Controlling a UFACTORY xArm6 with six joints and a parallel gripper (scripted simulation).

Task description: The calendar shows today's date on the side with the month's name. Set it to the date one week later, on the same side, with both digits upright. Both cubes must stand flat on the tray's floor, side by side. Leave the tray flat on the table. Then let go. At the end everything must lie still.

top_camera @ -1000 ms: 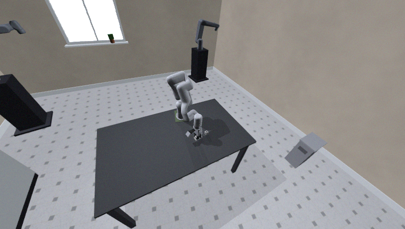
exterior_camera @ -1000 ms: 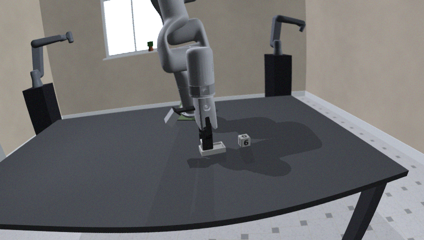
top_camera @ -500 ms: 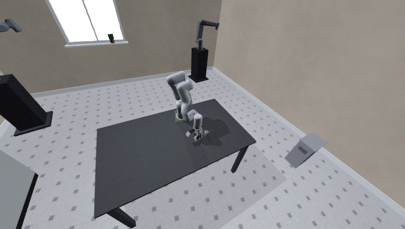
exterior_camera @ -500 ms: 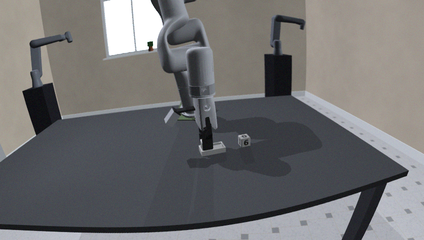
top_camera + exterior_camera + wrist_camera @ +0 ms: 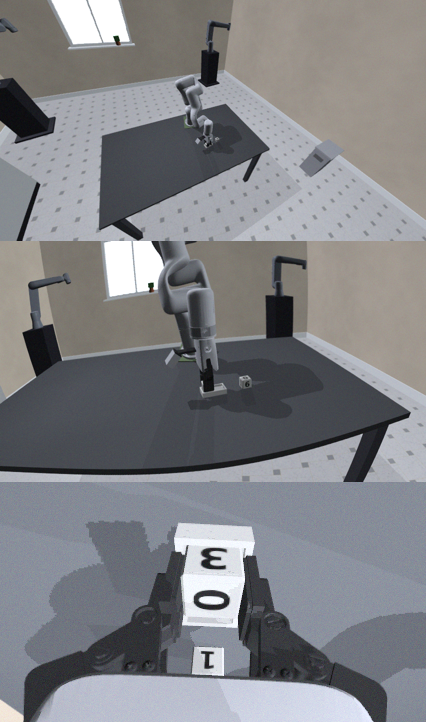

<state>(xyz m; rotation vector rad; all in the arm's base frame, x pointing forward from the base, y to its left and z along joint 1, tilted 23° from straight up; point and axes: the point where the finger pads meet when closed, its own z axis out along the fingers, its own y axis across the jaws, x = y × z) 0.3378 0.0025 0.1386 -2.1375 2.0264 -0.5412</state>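
Right now my hand is 30 mm above the white calendar tray and 20 mm to the right of it.
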